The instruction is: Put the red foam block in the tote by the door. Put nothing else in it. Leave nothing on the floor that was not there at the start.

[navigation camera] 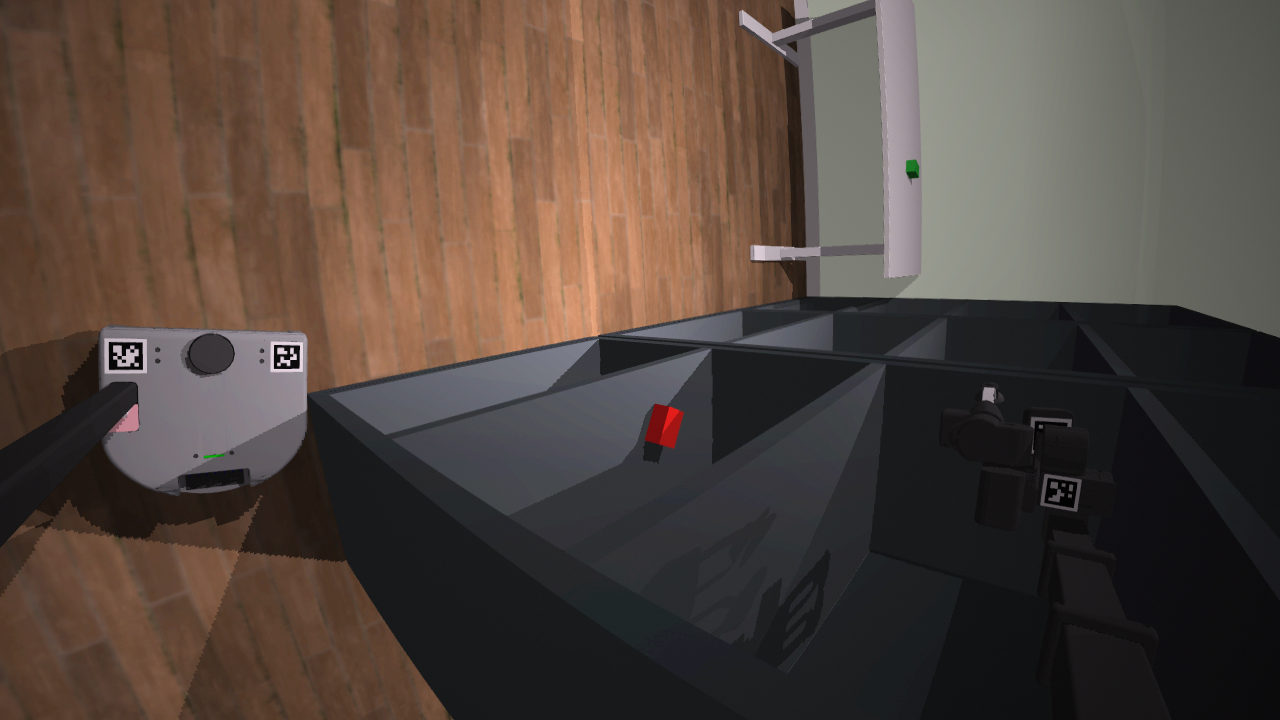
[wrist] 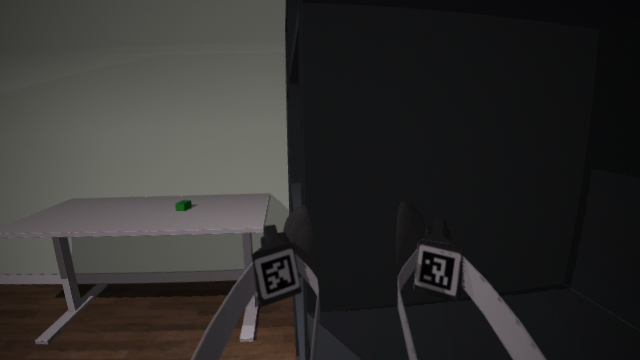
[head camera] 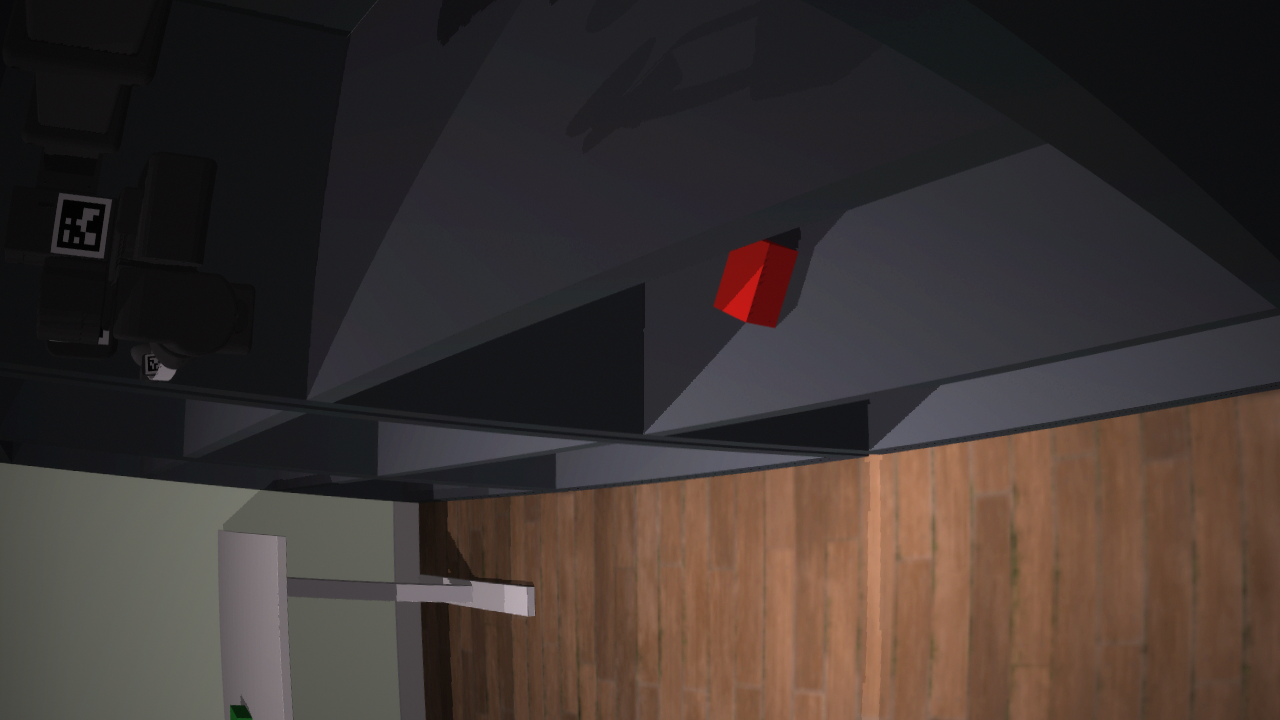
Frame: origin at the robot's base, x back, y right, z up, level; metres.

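Seen in the pictures: robot's base, origin of its link: (navigation camera: 212, 351).
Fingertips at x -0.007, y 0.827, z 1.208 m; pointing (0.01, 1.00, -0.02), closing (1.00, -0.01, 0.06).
Pixels of each thing's top centre, then the offset from my fingertips to it. Level surfaces: height alone.
- red foam block, centre of its top: (head camera: 741, 275) (navigation camera: 671, 427) dz -0.630, dx +0.132, dy +0.018 m
- white table, height of its surface: dz -0.488 m
- small green block, centre of its top: (navigation camera: 917, 168) dz -0.443, dx -0.999, dy +1.617 m
The red foam block (head camera: 756, 283) (navigation camera: 663, 426) rests on a lower shelf board of the dark shelf unit (head camera: 537, 358) (navigation camera: 402, 537) (wrist: 450, 125). It does not show in the wrist view. My gripper (wrist: 353, 228) is open, its two fingertips well apart and no object between them. It is inside or at the front of a higher compartment, above the block's level and off to one side of it. In the head and navigation views its fingers are mostly hidden behind the dark wrist. The tote and the door do not show in these views.
A white table (head camera: 255, 617) (navigation camera: 899, 214) (wrist: 125, 215) stands past the shelf unit against the wall, with a small green block (head camera: 239, 712) (navigation camera: 912, 168) (wrist: 183, 205) on it. My base (navigation camera: 241, 394) stands close to the shelf unit's corner. Upright dividers and boards surround my wrist.
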